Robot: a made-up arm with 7 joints. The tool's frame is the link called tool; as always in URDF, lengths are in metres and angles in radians. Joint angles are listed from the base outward.
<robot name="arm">
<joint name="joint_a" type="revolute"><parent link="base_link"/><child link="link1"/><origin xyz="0.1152 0.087 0.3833" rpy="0 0 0"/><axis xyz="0 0 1"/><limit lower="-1.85" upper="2.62"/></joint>
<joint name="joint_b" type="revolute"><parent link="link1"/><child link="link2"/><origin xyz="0.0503 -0.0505 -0.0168" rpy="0 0 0"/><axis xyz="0.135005 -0.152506 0.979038"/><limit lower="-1.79" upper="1.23"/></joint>
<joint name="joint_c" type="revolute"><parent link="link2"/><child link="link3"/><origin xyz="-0.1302 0.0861 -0.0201" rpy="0 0 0"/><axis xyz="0.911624 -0.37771 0.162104"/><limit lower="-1.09" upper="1.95"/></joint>
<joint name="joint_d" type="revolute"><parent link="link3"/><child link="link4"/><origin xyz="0.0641 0.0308 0.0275" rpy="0 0 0"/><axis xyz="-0.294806 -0.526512 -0.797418"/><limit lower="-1.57" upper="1.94"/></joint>
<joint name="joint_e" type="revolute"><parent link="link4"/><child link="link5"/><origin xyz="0.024 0.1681 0.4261" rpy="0 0 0"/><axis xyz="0 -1 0"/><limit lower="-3.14" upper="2.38"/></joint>
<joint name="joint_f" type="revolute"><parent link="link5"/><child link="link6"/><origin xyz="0.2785 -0.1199 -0.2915" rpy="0 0 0"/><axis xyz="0.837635 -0.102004 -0.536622"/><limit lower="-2.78" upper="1.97"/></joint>
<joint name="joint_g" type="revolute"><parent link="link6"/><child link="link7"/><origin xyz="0.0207 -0.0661 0.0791" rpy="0 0 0"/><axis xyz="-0.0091 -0.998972 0.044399"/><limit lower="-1.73" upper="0.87"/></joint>
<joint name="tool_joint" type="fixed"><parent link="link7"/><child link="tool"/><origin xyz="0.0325 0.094 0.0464" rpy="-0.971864 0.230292 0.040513"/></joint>
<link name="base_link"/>
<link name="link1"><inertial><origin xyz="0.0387 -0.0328 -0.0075"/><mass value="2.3"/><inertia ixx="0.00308" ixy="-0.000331" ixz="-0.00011" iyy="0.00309" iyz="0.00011" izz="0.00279"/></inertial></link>
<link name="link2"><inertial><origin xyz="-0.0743 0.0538 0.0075"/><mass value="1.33"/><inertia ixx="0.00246" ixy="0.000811" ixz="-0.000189" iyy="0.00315" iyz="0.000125" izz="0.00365"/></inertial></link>
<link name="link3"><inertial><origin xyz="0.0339 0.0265 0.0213"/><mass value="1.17"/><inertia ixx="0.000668" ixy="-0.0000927" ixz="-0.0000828" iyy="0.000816" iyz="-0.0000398" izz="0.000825"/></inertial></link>
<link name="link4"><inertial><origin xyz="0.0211 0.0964 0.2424"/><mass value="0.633"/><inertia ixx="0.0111" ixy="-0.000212" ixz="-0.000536" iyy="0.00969" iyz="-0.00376" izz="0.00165"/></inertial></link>
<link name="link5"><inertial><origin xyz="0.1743 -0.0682 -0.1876"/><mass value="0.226"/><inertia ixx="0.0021" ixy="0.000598" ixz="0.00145" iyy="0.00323" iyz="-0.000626" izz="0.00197"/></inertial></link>
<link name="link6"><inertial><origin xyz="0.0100 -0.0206 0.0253"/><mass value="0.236"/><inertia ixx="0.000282" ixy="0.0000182" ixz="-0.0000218" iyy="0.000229" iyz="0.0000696" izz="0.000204"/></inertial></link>
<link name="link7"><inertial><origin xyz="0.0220 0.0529 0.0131"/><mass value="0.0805"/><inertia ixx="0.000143" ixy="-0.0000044" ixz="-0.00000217" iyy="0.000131" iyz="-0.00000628" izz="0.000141"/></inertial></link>
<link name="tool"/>
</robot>
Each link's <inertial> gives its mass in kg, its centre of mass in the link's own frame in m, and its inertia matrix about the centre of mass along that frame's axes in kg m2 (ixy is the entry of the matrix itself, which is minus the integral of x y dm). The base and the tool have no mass. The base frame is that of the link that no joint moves.
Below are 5 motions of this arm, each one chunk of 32 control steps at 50 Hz.
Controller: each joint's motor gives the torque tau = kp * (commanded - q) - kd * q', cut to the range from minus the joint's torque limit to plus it. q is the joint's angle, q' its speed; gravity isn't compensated. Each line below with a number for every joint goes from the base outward.
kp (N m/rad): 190 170 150 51 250 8.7 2.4
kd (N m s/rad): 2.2 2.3 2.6 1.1 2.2 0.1 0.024
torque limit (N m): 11 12 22 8.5 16 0.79 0.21
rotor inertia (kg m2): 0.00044 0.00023 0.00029 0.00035 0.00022 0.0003 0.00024
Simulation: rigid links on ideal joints. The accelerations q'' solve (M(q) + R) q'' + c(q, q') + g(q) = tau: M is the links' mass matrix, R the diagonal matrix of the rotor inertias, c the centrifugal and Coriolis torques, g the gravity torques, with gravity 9.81 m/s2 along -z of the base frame. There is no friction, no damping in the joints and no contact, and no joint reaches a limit. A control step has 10 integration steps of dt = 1/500 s. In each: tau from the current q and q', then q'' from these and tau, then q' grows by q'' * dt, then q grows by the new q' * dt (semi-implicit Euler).
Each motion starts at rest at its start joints. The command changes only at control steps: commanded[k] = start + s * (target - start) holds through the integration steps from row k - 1 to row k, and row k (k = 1, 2, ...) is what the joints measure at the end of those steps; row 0 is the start. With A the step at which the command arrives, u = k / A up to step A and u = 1 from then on. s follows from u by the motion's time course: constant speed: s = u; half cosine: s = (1 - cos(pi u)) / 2; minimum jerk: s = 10 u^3 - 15 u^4 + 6 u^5; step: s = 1 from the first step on.
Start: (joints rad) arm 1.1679 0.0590 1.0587 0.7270 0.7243 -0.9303 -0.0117
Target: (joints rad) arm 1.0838 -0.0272 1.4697 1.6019 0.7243 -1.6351 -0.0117
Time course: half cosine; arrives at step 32
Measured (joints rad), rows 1 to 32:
1: 1.1672 0.0587 1.0614 0.7278 0.7211 -0.9324 -0.0104
2: 1.1674 0.0588 1.0675 0.7308 0.7183 -0.9370 -0.0109
3: 1.1681 0.0603 1.0754 0.7369 0.7186 -0.9445 -0.0130
4: 1.1687 0.0621 1.0847 0.7468 0.7193 -0.9554 -0.0142
5: 1.1687 0.0628 1.0953 0.7605 0.7191 -0.9701 -0.0148
6: 1.1677 0.0621 1.1069 0.7782 0.7185 -0.9885 -0.0155
7: 1.1659 0.0603 1.1192 0.8001 0.7183 -1.0101 -0.0159
8: 1.1631 0.0576 1.1323 0.8264 0.7186 -1.0339 -0.0158
9: 1.1594 0.0539 1.1465 0.8570 0.7190 -1.0595 -0.0154
10: 1.1549 0.0494 1.1621 0.8915 0.7195 -1.0867 -0.0150
11: 1.1499 0.0445 1.1792 0.9293 0.7201 -1.1153 -0.0149
12: 1.1447 0.0395 1.1978 0.9698 0.7207 -1.1449 -0.0149
13: 1.1393 0.0344 1.2177 1.0122 0.7213 -1.1757 -0.0152
14: 1.1340 0.0295 1.2386 1.0557 0.7218 -1.2076 -0.0156
15: 1.1289 0.0248 1.2601 1.0997 0.7221 -1.2406 -0.0163
16: 1.1241 0.0203 1.2819 1.1436 0.7222 -1.2745 -0.0169
17: 1.1197 0.0161 1.3036 1.1870 0.7222 -1.3091 -0.0176
18: 1.1156 0.0121 1.3250 1.2294 0.7221 -1.3439 -0.0181
19: 1.1117 0.0083 1.3458 1.2707 0.7219 -1.3785 -0.0186
20: 1.1080 0.0047 1.3658 1.3107 0.7218 -1.4123 -0.0190
21: 1.1045 0.0012 1.3851 1.3492 0.7216 -1.4449 -0.0193
22: 1.1011 -0.0022 1.4033 1.3861 0.7215 -1.4757 -0.0196
23: 1.0976 -0.0056 1.4206 1.4211 0.7214 -1.5045 -0.0199
24: 1.0943 -0.0090 1.4366 1.4539 0.7214 -1.5309 -0.0202
25: 1.0911 -0.0122 1.4512 1.4843 0.7213 -1.5547 -0.0205
26: 1.0880 -0.0153 1.4642 1.5118 0.7213 -1.5757 -0.0208
27: 1.0852 -0.0182 1.4754 1.5361 0.7214 -1.5938 -0.0210
28: 1.0827 -0.0208 1.4847 1.5570 0.7214 -1.6089 -0.0211
29: 1.0807 -0.0230 1.4919 1.5741 0.7214 -1.6207 -0.0211
30: 1.0791 -0.0247 1.4971 1.5872 0.7215 -1.6293 -0.0211
31: 1.0781 -0.0259 1.5003 1.5962 0.7215 -1.6346 -0.0210
32: 1.0777 -0.0266 1.5015 1.6009 0.7216 -1.6364 -0.0209

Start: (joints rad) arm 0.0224 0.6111 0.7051 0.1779 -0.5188 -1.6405 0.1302
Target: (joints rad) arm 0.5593 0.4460 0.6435 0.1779 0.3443 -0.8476 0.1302
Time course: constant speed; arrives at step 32
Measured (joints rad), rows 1 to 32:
1: 0.0340 0.6100 0.7017 0.1775 -0.5044 -1.6487 0.1276
2: 0.0544 0.6070 0.6980 0.1742 -0.4742 -1.6307 0.1231
3: 0.0739 0.6017 0.6978 0.1735 -0.4400 -1.5853 0.1221
4: 0.0901 0.5956 0.6994 0.1765 -0.4093 -1.5404 0.1238
5: 0.1053 0.5896 0.6996 0.1801 -0.3826 -1.5101 0.1249
6: 0.1214 0.5842 0.6974 0.1815 -0.3576 -1.4904 0.1247
7: 0.1385 0.5791 0.6938 0.1805 -0.3322 -1.4727 0.1241
8: 0.1558 0.5740 0.6903 0.1787 -0.3058 -1.4517 0.1240
9: 0.1727 0.5687 0.6876 0.1776 -0.2786 -1.4269 0.1242
10: 0.1894 0.5633 0.6858 0.1776 -0.2513 -1.4001 0.1243
11: 0.2059 0.5580 0.6843 0.1783 -0.2241 -1.3733 0.1245
12: 0.2226 0.5528 0.6829 0.1791 -0.1971 -1.3472 0.1247
13: 0.2394 0.5477 0.6814 0.1796 -0.1703 -1.3220 0.1249
14: 0.2562 0.5427 0.6797 0.1796 -0.1434 -1.2972 0.1251
15: 0.2731 0.5376 0.6778 0.1794 -0.1166 -1.2726 0.1253
16: 0.2899 0.5324 0.6758 0.1792 -0.0898 -1.2479 0.1254
17: 0.3067 0.5272 0.6737 0.1790 -0.0629 -1.2230 0.1255
18: 0.3235 0.5219 0.6717 0.1789 -0.0360 -1.1979 0.1256
19: 0.3402 0.5166 0.6698 0.1790 -0.0090 -1.1727 0.1257
20: 0.3569 0.5114 0.6679 0.1791 0.0179 -1.1474 0.1258
21: 0.3737 0.5062 0.6661 0.1792 0.0449 -1.1222 0.1260
22: 0.3904 0.5010 0.6643 0.1792 0.0718 -1.0969 0.1262
23: 0.4072 0.4958 0.6625 0.1793 0.0987 -1.0718 0.1264
24: 0.4240 0.4907 0.6607 0.1792 0.1256 -1.0466 0.1265
25: 0.4408 0.4855 0.6589 0.1792 0.1526 -1.0215 0.1267
26: 0.4576 0.4804 0.6571 0.1791 0.1795 -0.9963 0.1269
27: 0.4743 0.4752 0.6552 0.1791 0.2065 -0.9712 0.1271
28: 0.4911 0.4700 0.6534 0.1790 0.2334 -0.9460 0.1272
29: 0.5079 0.4648 0.6515 0.1790 0.2603 -0.9208 0.1274
30: 0.5246 0.4596 0.6497 0.1789 0.2873 -0.8957 0.1276
31: 0.5414 0.4545 0.6478 0.1789 0.3143 -0.8705 0.1278
32: 0.5582 0.4493 0.6460 0.1788 0.3412 -0.8453 0.1280

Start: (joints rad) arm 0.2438 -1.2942 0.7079 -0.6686 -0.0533 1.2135 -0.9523
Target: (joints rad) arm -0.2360 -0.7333 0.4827 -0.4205 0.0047 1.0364 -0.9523
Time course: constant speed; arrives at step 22
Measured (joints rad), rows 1 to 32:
1: 0.2279 -1.2733 0.6986 -0.6638 -0.0544 1.2128 -0.9553
2: 0.2062 -1.2482 0.6853 -0.6577 -0.0548 1.2146 -0.9563
3: 0.1836 -1.2242 0.6712 -0.6496 -0.0523 1.2099 -0.9559
4: 0.1603 -1.2007 0.6580 -0.6392 -0.0482 1.1981 -0.9549
5: 0.1365 -1.1773 0.6465 -0.6268 -0.0441 1.1855 -0.9533
6: 0.1129 -1.1532 0.6364 -0.6131 -0.0410 1.1755 -0.9515
7: 0.0901 -1.1283 0.6271 -0.5992 -0.0385 1.1677 -0.9501
8: 0.0684 -1.1024 0.6181 -0.5862 -0.0361 1.1603 -0.9497
9: 0.0474 -1.0760 0.6089 -0.5747 -0.0336 1.1527 -0.9504
10: 0.0268 -1.0493 0.5993 -0.5643 -0.0312 1.1450 -0.9517
11: 0.0060 -1.0228 0.5892 -0.5546 -0.0288 1.1375 -0.9530
12: -0.0152 -0.9967 0.5787 -0.5448 -0.0263 1.1301 -0.9539
13: -0.0368 -0.9711 0.5680 -0.5345 -0.0238 1.1225 -0.9543
14: -0.0589 -0.9460 0.5572 -0.5236 -0.0211 1.1145 -0.9542
15: -0.0812 -0.9210 0.5466 -0.5121 -0.0183 1.1061 -0.9537
16: -0.1035 -0.8961 0.5361 -0.5003 -0.0155 1.0977 -0.9532
17: -0.1257 -0.8709 0.5258 -0.4884 -0.0127 1.0894 -0.9528
18: -0.1477 -0.8455 0.5156 -0.4767 -0.0101 1.0813 -0.9527
19: -0.1694 -0.8199 0.5055 -0.4653 -0.0075 1.0733 -0.9528
20: -0.1910 -0.7941 0.4954 -0.4542 -0.0049 1.0655 -0.9532
21: -0.2125 -0.7683 0.4852 -0.4433 -0.0024 1.0577 -0.9536
22: -0.2340 -0.7425 0.4750 -0.4325 0.0002 1.0498 -0.9540
23: -0.2374 -0.7381 0.4735 -0.4246 0.0008 1.0465 -0.9509
24: -0.2376 -0.7380 0.4734 -0.4213 0.0008 1.0469 -0.9499
25: -0.2375 -0.7382 0.4729 -0.4215 0.0005 1.0482 -0.9515
26: -0.2369 -0.7380 0.4720 -0.4233 0.0002 1.0492 -0.9534
27: -0.2362 -0.7377 0.4709 -0.4254 0.0000 1.0497 -0.9545
28: -0.2356 -0.7373 0.4702 -0.4272 -0.0002 1.0500 -0.9552
29: -0.2352 -0.7370 0.4699 -0.4282 -0.0003 1.0502 -0.9555
30: -0.2352 -0.7368 0.4701 -0.4285 -0.0003 1.0502 -0.9555
31: -0.2354 -0.7369 0.4705 -0.4281 -0.0002 1.0500 -0.9551
32: -0.2357 -0.7370 0.4709 -0.4274 0.0000 1.0496 -0.9546

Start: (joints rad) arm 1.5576 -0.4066 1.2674 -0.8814 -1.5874 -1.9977 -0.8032
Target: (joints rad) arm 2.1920 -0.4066 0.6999 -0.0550 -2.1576 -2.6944 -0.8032
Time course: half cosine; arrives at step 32
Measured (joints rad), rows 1 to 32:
1: 1.5586 -0.4078 1.2714 -0.8808 -1.5885 -1.9991 -0.8049
2: 1.5613 -0.4076 1.2775 -0.8757 -1.5920 -2.0036 -0.8108
3: 1.5677 -0.4060 1.2803 -0.8653 -1.5990 -2.0124 -0.8145
4: 1.5780 -0.4042 1.2773 -0.8522 -1.6092 -2.0259 -0.8137
5: 1.5918 -0.4029 1.2677 -0.8376 -1.6220 -2.0425 -0.8119
6: 1.6086 -0.4022 1.2528 -0.8214 -1.6367 -2.0608 -0.8112
7: 1.6279 -0.4019 1.2342 -0.8024 -1.6535 -2.0808 -0.8111
8: 1.6492 -0.4018 1.2136 -0.7800 -1.6722 -2.1032 -0.8108
9: 1.6723 -0.4018 1.1920 -0.7535 -1.6930 -2.1283 -0.8105
10: 1.6971 -0.4017 1.1699 -0.7233 -1.7155 -2.1559 -0.8103
11: 1.7234 -0.4016 1.1470 -0.6899 -1.7394 -2.1853 -0.8102
12: 1.7511 -0.4014 1.1231 -0.6542 -1.7646 -2.2161 -0.8103
13: 1.7802 -0.4012 1.0979 -0.6169 -1.7908 -2.2482 -0.8104
14: 1.8104 -0.4010 1.0712 -0.5787 -1.8178 -2.2814 -0.8102
15: 1.8414 -0.4007 1.0432 -0.5399 -1.8455 -2.3154 -0.8099
16: 1.8729 -0.4005 1.0144 -0.5009 -1.8735 -2.3498 -0.8094
17: 1.9045 -0.4002 0.9852 -0.4620 -1.9015 -2.3842 -0.8089
18: 1.9358 -0.3999 0.9561 -0.4232 -1.9291 -2.4182 -0.8084
19: 1.9665 -0.3998 0.9274 -0.3848 -1.9562 -2.4515 -0.8079
20: 1.9963 -0.3997 0.8996 -0.3470 -1.9825 -2.4838 -0.8076
21: 2.0247 -0.3998 0.8728 -0.3100 -2.0076 -2.5146 -0.8073
22: 2.0515 -0.4001 0.8473 -0.2741 -2.0313 -2.5436 -0.8070
23: 2.0766 -0.4006 0.8231 -0.2396 -2.0535 -2.5707 -0.8068
24: 2.0995 -0.4014 0.8005 -0.2068 -2.0739 -2.5954 -0.8066
25: 2.1201 -0.4024 0.7797 -0.1760 -2.0922 -2.6175 -0.8064
26: 2.1383 -0.4035 0.7609 -0.1476 -2.1084 -2.6369 -0.8063
27: 2.1538 -0.4049 0.7443 -0.1219 -2.1223 -2.6534 -0.8063
28: 2.1665 -0.4064 0.7301 -0.0992 -2.1337 -2.6668 -0.8064
29: 2.1763 -0.4079 0.7184 -0.0798 -2.1425 -2.6770 -0.8065
30: 2.1833 -0.4094 0.7095 -0.0641 -2.1487 -2.6840 -0.8067
31: 2.1872 -0.4108 0.7033 -0.0524 -2.1522 -2.6878 -0.8070
32: 2.1883 -0.4121 0.7000 -0.0451 -2.1530 -2.6885 -0.8072

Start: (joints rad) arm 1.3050 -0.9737 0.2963 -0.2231 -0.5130 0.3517 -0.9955
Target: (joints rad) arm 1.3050 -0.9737 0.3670 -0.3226 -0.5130 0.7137 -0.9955
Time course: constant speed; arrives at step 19
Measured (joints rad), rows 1 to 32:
1: 1.3062 -0.9752 0.2942 -0.2278 -0.5135 0.3696 -0.9961
2: 1.3064 -0.9774 0.2912 -0.2336 -0.5152 0.3932 -1.0002
3: 1.3054 -0.9796 0.2905 -0.2392 -0.5157 0.4156 -1.0035
4: 1.3040 -0.9810 0.2929 -0.2446 -0.5149 0.4344 -1.0023
5: 1.3030 -0.9816 0.2975 -0.2499 -0.5138 0.4514 -0.9991
6: 1.3028 -0.9812 0.3029 -0.2551 -0.5135 0.4693 -0.9975
7: 1.3035 -0.9801 0.3081 -0.2603 -0.5139 0.4889 -0.9981
8: 1.3047 -0.9787 0.3127 -0.2654 -0.5146 0.5090 -0.9996
9: 1.3058 -0.9776 0.3170 -0.2706 -0.5151 0.5288 -1.0005
10: 1.3064 -0.9770 0.3210 -0.2757 -0.5152 0.5480 -1.0007
11: 1.3062 -0.9771 0.3248 -0.2809 -0.5150 0.5668 -1.0003
12: 1.3056 -0.9777 0.3284 -0.2862 -0.5148 0.5857 -0.9997
13: 1.3049 -0.9785 0.3317 -0.2915 -0.5145 0.6047 -0.9992
14: 1.3044 -0.9791 0.3350 -0.2968 -0.5144 0.6237 -0.9989
15: 1.3042 -0.9794 0.3384 -0.3020 -0.5143 0.6428 -0.9988
16: 1.3043 -0.9793 0.3420 -0.3072 -0.5144 0.6620 -0.9989
17: 1.3046 -0.9790 0.3460 -0.3125 -0.5145 0.6812 -0.9990
18: 1.3049 -0.9786 0.3500 -0.3177 -0.5146 0.7003 -0.9990
19: 1.3051 -0.9783 0.3542 -0.3229 -0.5146 0.7195 -0.9991
20: 1.3050 -0.9776 0.3569 -0.3251 -0.5153 0.7240 -0.9997
21: 1.3055 -0.9771 0.3578 -0.3256 -0.5152 0.7225 -0.9999
22: 1.3059 -0.9771 0.3574 -0.3257 -0.5147 0.7204 -0.9993
23: 1.3058 -0.9775 0.3565 -0.3257 -0.5145 0.7197 -0.9988
24: 1.3053 -0.9783 0.3556 -0.3258 -0.5145 0.7202 -0.9989
25: 1.3047 -0.9790 0.3550 -0.3258 -0.5145 0.7208 -0.9989
26: 1.3044 -0.9793 0.3547 -0.3258 -0.5143 0.7208 -0.9987
27: 1.3044 -0.9794 0.3547 -0.3258 -0.5143 0.7205 -0.9985
28: 1.3046 -0.9791 0.3549 -0.3258 -0.5143 0.7203 -0.9985
29: 1.3049 -0.9788 0.3552 -0.3258 -0.5144 0.7204 -0.9988
30: 1.3051 -0.9784 0.3554 -0.3258 -0.5146 0.7206 -0.9990
31: 1.3053 -0.9782 0.3557 -0.3258 -0.5146 0.7208 -0.9991
32: 1.3053 -0.9781 0.3557 -0.3257 -0.5146 0.7208 -0.9991

